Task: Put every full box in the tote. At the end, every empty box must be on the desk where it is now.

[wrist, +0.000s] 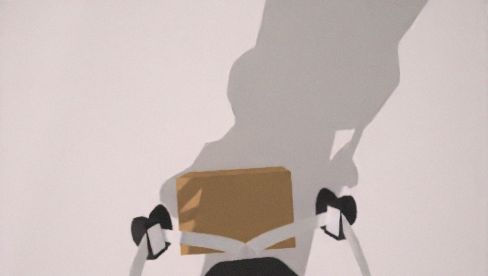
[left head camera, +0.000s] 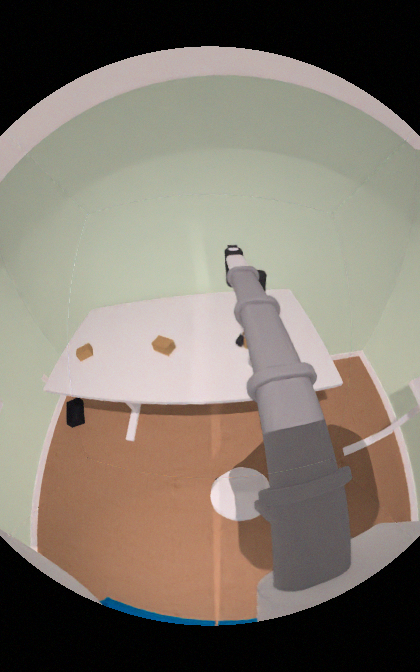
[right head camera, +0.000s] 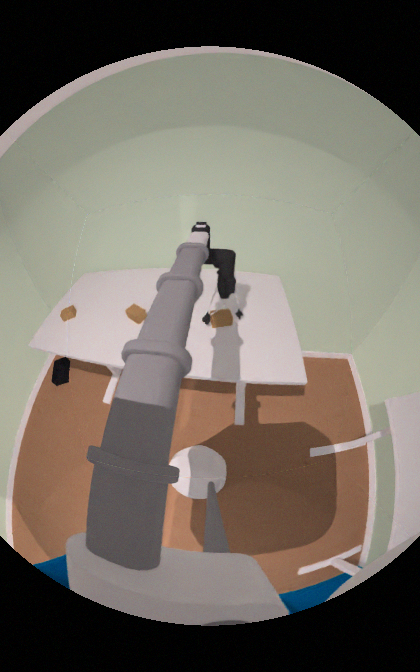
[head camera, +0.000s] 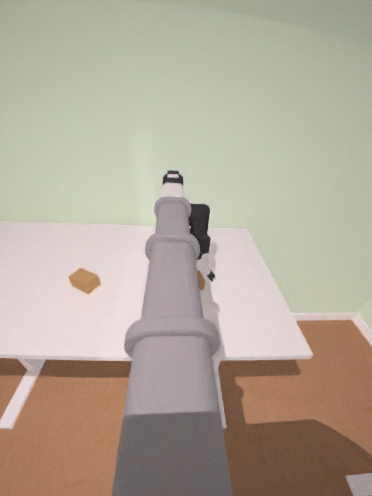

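A brown box [head camera: 201, 281] [left head camera: 245, 342] [right head camera: 221, 319] [wrist: 240, 205] lies on the right part of the white desk [head camera: 260, 325] [left head camera: 200, 375] [right head camera: 275, 350] [wrist: 75, 100]. My gripper [right head camera: 223, 316] [wrist: 244, 213] is open. In the wrist view its fingertips stand on either side of this box, with a gap at each side. A second brown box [head camera: 84, 281] [left head camera: 164, 345] [right head camera: 135, 313] lies near the desk's middle. A third brown box [left head camera: 84, 352] [right head camera: 68, 313] lies near the left end. Which boxes are full cannot be told. No tote can be clearly made out.
A black block-like object [left head camera: 75, 412] [right head camera: 61, 371] is below the desk's left front edge. Blue edges [left head camera: 180, 617] [right head camera: 315, 595] show at the bottom of both side head views. A white surface [right head camera: 407, 450] is at the far right. The green wall [head camera: 185, 100] is behind the desk.
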